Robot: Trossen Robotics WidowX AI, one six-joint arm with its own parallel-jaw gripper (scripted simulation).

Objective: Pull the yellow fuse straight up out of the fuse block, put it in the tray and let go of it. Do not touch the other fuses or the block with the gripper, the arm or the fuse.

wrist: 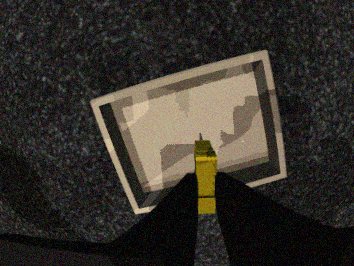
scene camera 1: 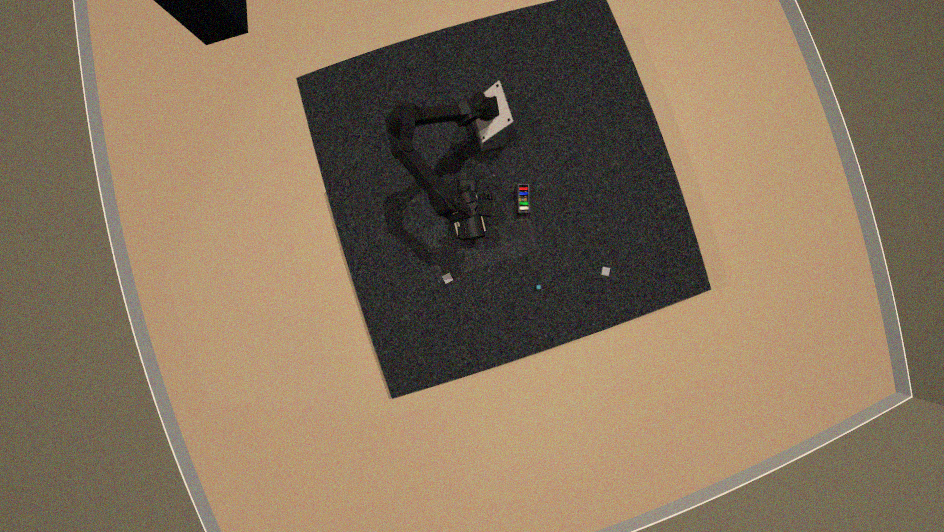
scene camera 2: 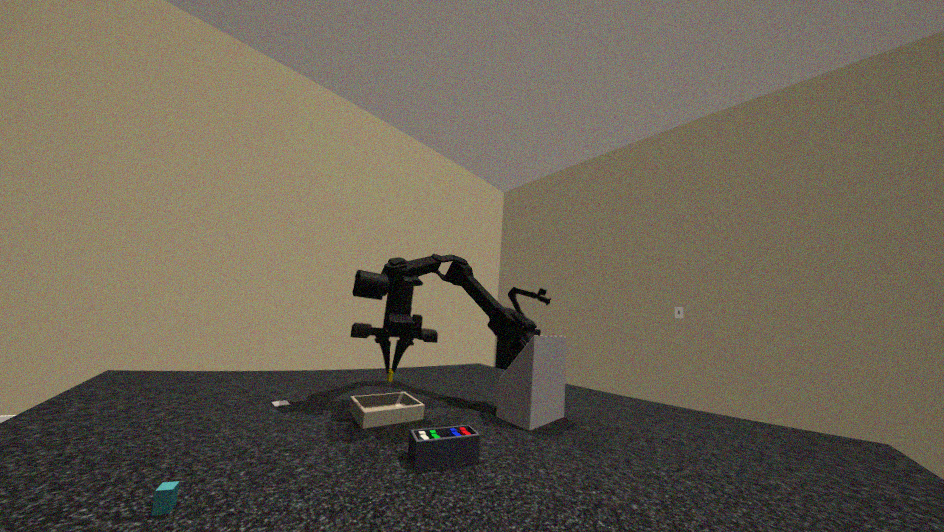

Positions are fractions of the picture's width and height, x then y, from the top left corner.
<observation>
My gripper (wrist: 0.58, 0.68) carries a yellow fuse (wrist: 0.58, 0.60). Also in view: a cream tray (wrist: 0.42, 0.49).
</observation>
